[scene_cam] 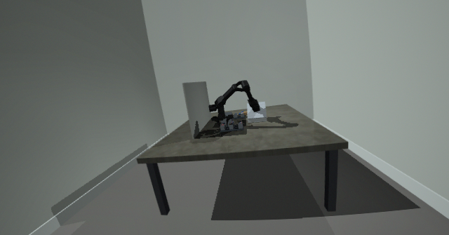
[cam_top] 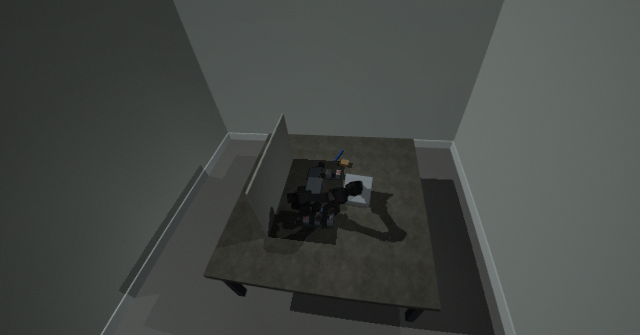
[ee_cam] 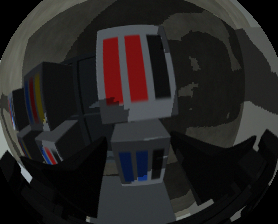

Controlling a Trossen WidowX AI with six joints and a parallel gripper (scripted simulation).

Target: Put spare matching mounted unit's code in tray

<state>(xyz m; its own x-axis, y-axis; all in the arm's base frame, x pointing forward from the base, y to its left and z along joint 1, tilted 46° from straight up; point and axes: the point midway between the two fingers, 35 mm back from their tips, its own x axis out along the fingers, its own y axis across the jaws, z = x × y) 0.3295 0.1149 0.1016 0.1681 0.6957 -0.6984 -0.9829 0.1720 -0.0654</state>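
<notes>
The tray is 1 cm behind my gripper tip, 36 cm to the right of it and 1 cm below it. From my gripper tip the other things lie so: mounted unit 3 cm behind, 15 cm to the right, 3 cm above; upright grey panel 22 cm ahead, 17 cm to the right, 21 cm above; small orange block 23 cm behind, 46 cm to the right.
</notes>
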